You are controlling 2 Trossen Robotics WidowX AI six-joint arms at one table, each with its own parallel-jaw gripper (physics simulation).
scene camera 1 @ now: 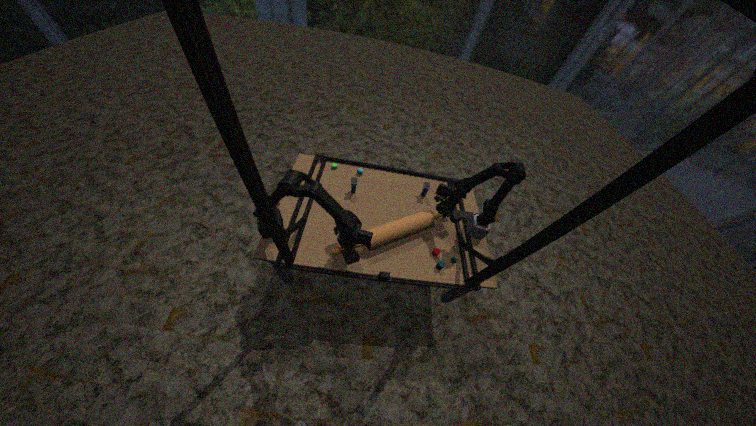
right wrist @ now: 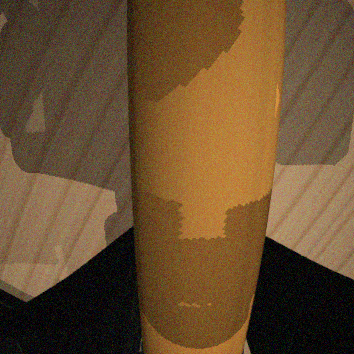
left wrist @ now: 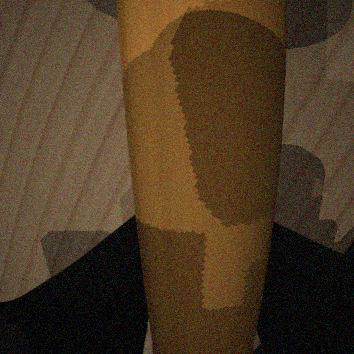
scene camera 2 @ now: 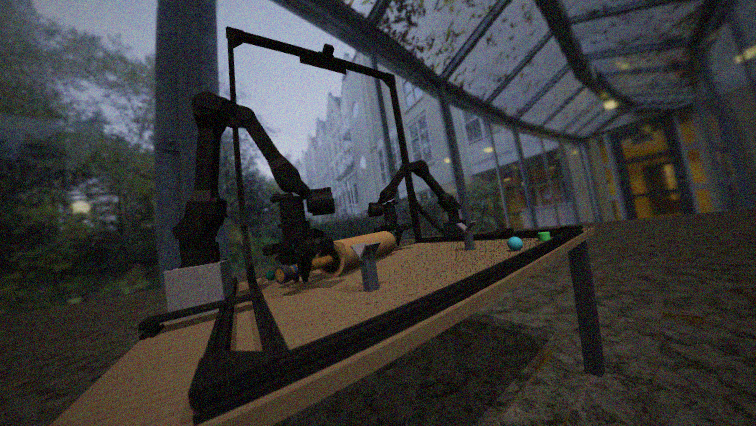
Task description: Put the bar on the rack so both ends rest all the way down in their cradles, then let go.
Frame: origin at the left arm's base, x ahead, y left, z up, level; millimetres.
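Seen in the pictures: left gripper, fingertip midpoint: (scene camera 1: 345, 251) (left wrist: 191, 219); right gripper, fingertip midpoint: (scene camera 1: 441, 216) (right wrist: 185, 232) (scene camera 2: 301, 282); left arm's base, link origin: (scene camera 2: 454, 221); right arm's base, link origin: (scene camera 1: 482, 221) (scene camera 2: 200, 264).
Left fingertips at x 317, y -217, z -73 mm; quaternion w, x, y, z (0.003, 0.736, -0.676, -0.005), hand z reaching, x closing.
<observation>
Pixels of each thing's middle, then the offset from my left fingertips to it.
- green piece, body centre: (scene camera 2: 544, 236) (scene camera 1: 334, 166) dz -8, dx +77, dy +595 mm
- blue ball, body centre: (scene camera 2: 514, 243) (scene camera 1: 360, 171) dz -1, dx +225, dy +513 mm
- red piece, body centre: (scene camera 1: 435, 252) dz -8, dx +453, dy -123 mm
- blue piece, body centre: (scene camera 1: 440, 265) dz -1, dx +436, dy -198 mm
- teal piece, body centre: (scene camera 1: 454, 259) dz -4, dx +528, dy -192 mm
The bar (scene camera 1: 402, 231) (scene camera 2: 370, 248) (left wrist: 210, 125) (right wrist: 205, 125), a thick tan roller with thinner end handles, lies slantwise low over the table; whether it touches the wood is unclear. The rack is two separate grey posts with forked tops, one post (scene camera 1: 353, 183) (scene camera 2: 369, 269) and another post (scene camera 1: 425, 188) (scene camera 2: 468, 238), standing behind the bar in scene camera 1. My left gripper (scene camera 1: 355, 248) (left wrist: 191, 219) is shut on the bar near its left end. My right gripper (scene camera 1: 440, 212) (scene camera 2: 304, 268) (right wrist: 185, 232) is shut on the bar near its other end. The fingertips are partly hidden beside the bar.
A green piece (scene camera 1: 333, 166) (scene camera 2: 544, 236) and a blue ball (scene camera 1: 360, 171) (scene camera 2: 514, 243) lie beyond the rack in scene camera 1. A red piece (scene camera 1: 436, 251), a blue piece (scene camera 1: 440, 265) and a teal piece (scene camera 1: 453, 260) lie near the front right. A dark frame edges the table.
</observation>
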